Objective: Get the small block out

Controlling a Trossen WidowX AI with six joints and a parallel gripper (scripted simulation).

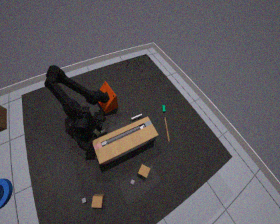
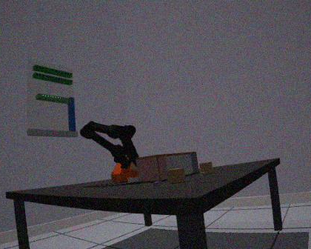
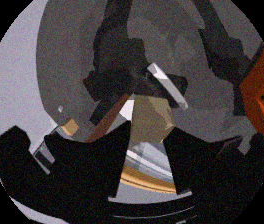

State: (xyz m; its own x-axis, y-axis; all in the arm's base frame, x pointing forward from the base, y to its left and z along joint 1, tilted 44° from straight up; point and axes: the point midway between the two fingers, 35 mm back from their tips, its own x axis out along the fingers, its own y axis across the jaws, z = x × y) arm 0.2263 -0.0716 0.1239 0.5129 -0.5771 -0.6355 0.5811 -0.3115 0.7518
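Now: the small tan block 1 cm behind my gripper tip, 1 cm to the right of it and 1 cm above it. From my gripper tip the other things lie so: tan box 6 cm ahead, 16 cm to the left, 1 cm below; thin wooden stick 14 cm ahead, 47 cm to the left, 7 cm below.
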